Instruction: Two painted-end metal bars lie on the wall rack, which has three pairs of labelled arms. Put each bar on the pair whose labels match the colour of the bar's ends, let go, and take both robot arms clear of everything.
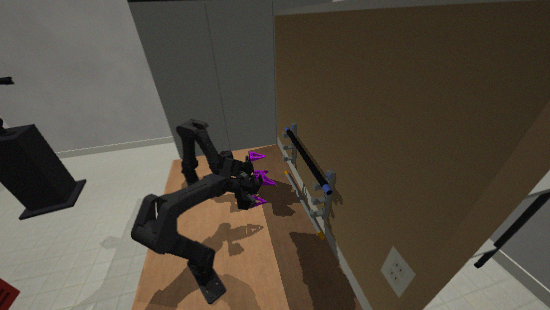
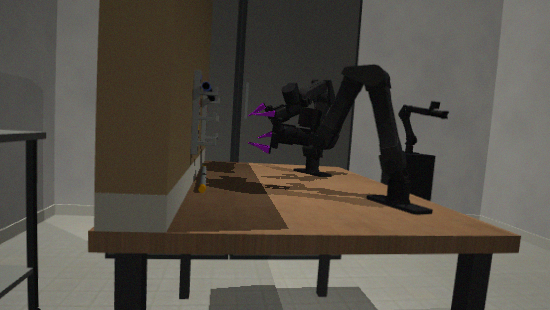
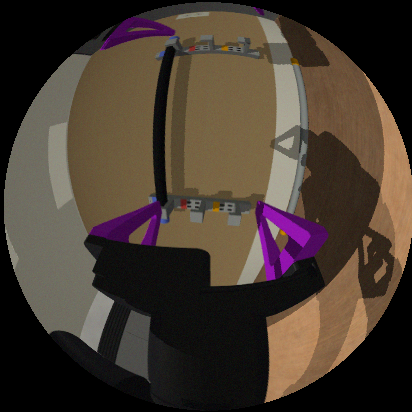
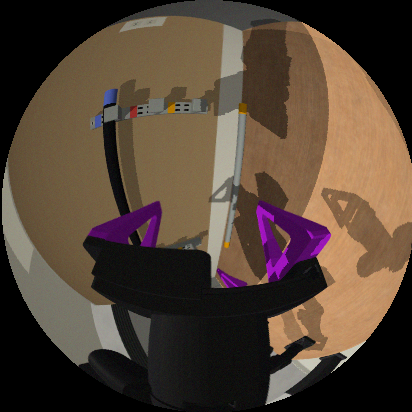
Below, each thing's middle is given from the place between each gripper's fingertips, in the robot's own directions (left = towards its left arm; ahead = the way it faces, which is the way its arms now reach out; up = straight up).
Labels:
I see my left gripper 120 mm short of the black bar (image 3: 158, 130), 150 mm to the left of it and 110 mm below it.
I see the black bar 180 mm ahead of my right hand, 110 mm above it and 60 mm to the left of it.

